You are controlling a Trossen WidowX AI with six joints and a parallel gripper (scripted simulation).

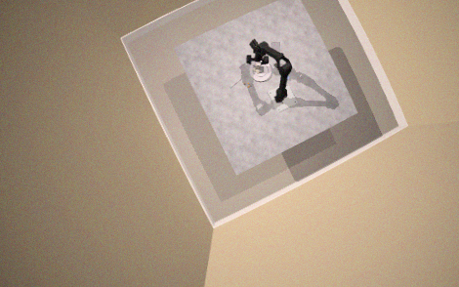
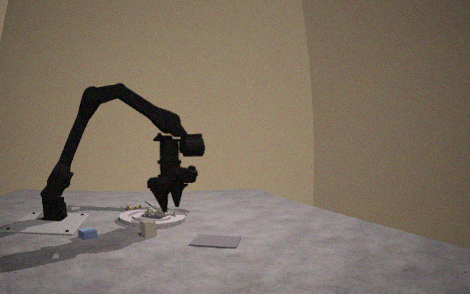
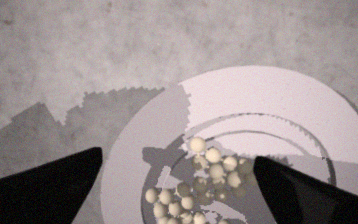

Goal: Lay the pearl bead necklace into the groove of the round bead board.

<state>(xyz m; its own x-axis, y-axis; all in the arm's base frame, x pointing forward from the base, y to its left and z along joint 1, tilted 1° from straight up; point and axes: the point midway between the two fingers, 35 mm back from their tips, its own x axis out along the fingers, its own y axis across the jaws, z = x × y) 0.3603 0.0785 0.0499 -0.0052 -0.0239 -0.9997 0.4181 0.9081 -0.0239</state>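
Right now the round bead board is 6 cm behind my gripper tip, 2 cm to the right of it and 2 cm below it. Also, from my gripper tip: flat grey plate (9 cm ahead, 25 cm to the right, 2 cm below); cream cube (6 cm behind, 19 cm to the right, 1 cm below); blue block (21 cm behind, 22 cm to the right, 2 cm below).
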